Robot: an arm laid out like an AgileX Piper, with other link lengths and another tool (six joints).
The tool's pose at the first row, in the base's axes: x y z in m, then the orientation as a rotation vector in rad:
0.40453, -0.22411, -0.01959, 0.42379, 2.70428, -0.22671
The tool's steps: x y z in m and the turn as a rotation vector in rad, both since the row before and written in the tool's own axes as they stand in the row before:
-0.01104, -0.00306, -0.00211, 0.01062, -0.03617, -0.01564
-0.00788, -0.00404, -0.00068, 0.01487, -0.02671, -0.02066
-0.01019, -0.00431, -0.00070, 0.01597, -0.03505, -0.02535
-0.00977, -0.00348, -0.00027, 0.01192, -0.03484, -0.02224
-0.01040, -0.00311, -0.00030, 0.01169, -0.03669, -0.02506
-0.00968, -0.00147, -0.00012, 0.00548, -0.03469, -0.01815
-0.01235, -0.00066, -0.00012, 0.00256, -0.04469, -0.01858
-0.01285, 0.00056, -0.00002, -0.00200, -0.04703, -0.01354
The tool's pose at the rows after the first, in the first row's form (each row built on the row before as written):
0.41248, -0.22941, -0.01292, 0.39796, 2.67293, -0.25083
0.41780, -0.23493, -0.00843, 0.36919, 2.65161, -0.28045
0.42503, -0.24097, -0.00259, 0.33296, 2.62265, -0.31344
0.43230, -0.24592, 0.00291, 0.29986, 2.59280, -0.33945
0.44014, -0.25030, 0.00901, 0.26301, 2.56124, -0.36574
0.44782, -0.25274, 0.01458, 0.23358, 2.53039, -0.38090
0.45779, -0.25437, 0.02171, 0.20048, 2.48987, -0.39239
0.46827, -0.25451, 0.02916, 0.17174, 2.44648, -0.39578

